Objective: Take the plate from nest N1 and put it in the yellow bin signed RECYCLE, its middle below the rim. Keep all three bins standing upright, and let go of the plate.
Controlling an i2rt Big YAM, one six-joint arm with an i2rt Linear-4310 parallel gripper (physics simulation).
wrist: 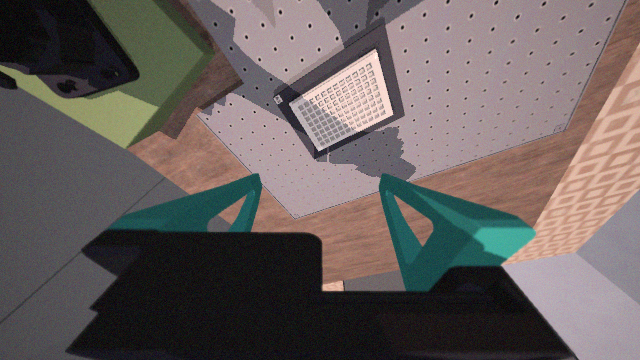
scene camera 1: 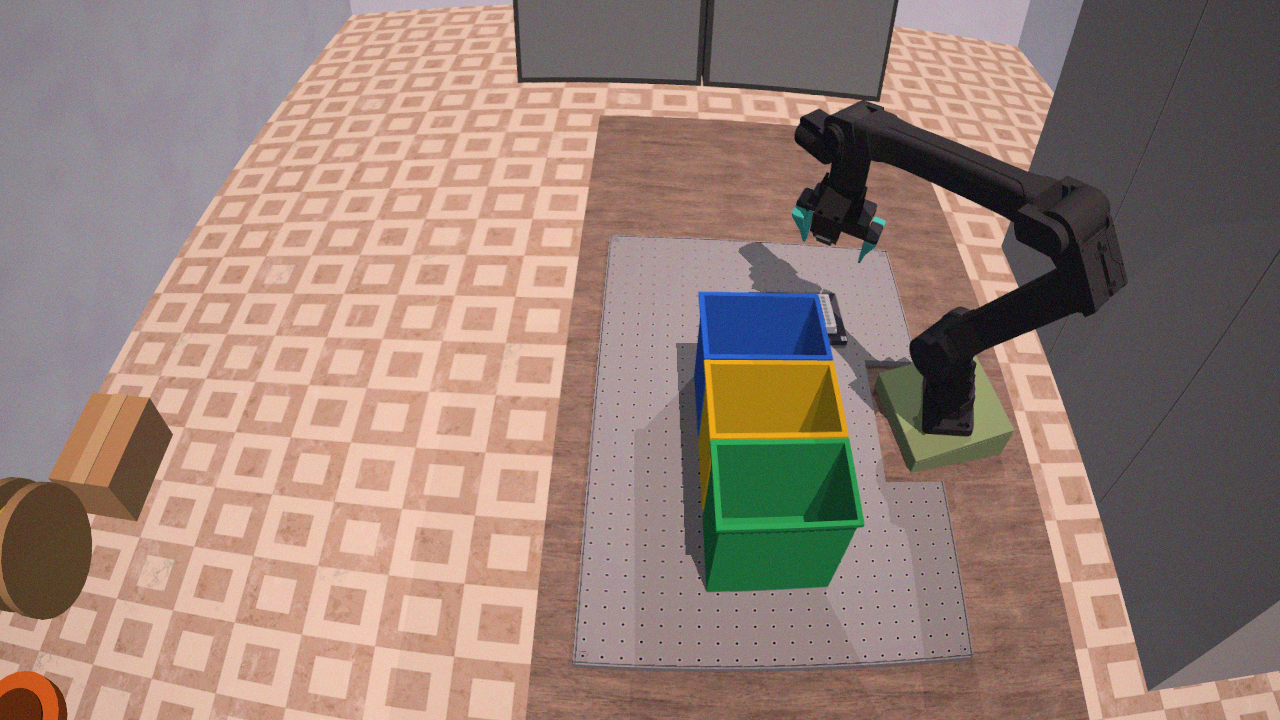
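Where they show: gripper, fingertip midpoint: (wrist: 320, 180) (scene camera 1: 832, 250); arm's base at its link origin: (wrist: 54, 23) (scene camera 1: 947, 404).
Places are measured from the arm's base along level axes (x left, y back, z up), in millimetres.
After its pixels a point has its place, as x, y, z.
Note:
The white plate with a grid of small wells (scene camera 1: 827, 313) {-168, -220, -14} (wrist: 345, 100) {-147, -278, -11} lies in a dark nest (scene camera 1: 840, 333) {-137, -192, -25} (wrist: 394, 95) {-162, -348, -25} beside the blue bin; no N1 label is readable. The yellow bin (scene camera 1: 769, 398) {120, -297, 71} stands upright between the blue bin (scene camera 1: 765, 326) {-10, -323, 80} and the green bin (scene camera 1: 778, 483) {248, -262, 54}, both also upright. The RECYCLE sign does not show. My gripper (scene camera 1: 832, 250) {-161, -237, 133} (wrist: 320, 180) {-161, -237, 133} is open and empty, with teal fingers. It hangs above the far right part of the board, higher than the plate and apart from it. In the wrist view the plate shows beyond the fingertips.
A grey perforated board (scene camera 1: 644, 582) {391, -409, -37} (wrist: 475, 75) {-166, -463, -37} lies under the bins and nest on a brown wooden surface (scene camera 1: 680, 179) {-536, -557, -50} (wrist: 300, 250). The arm's base stands on a green block (scene camera 1: 895, 411) {20, -87, -18} (wrist: 175, 55) {-50, -90, -12} right of the yellow bin. A tall dark grey panel (scene camera 1: 1163, 313) rises behind the base.

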